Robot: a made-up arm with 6 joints. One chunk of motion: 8 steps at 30 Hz.
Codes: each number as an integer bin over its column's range. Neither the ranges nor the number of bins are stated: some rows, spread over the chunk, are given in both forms.
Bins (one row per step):
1: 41 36 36 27 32 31
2: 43 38 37 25 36 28
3: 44 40 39 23 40 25
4: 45 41 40 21 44 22
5: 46 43 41 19 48 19
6: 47 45 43 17 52 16
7: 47 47 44 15 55 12
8: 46 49 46 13 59 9
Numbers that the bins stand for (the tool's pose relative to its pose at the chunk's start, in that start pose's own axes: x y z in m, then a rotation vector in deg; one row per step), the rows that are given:
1: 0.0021 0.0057 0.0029 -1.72 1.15 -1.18
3: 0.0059 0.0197 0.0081 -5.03 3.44 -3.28
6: 0.0097 0.0371 0.0151 -9.98 6.87 -6.43
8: 0.0084 0.0511 0.0203 -13.29 8.88 -8.88
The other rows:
2: 0.0046 0.0127 0.0046 -3.38 2.29 -2.23
4: 0.0071 0.0232 0.0098 -6.68 4.58 -4.33
5: 0.0084 0.0302 0.0116 -8.33 5.73 -5.38
7: 0.0097 0.0441 0.0168 -11.64 7.73 -7.83

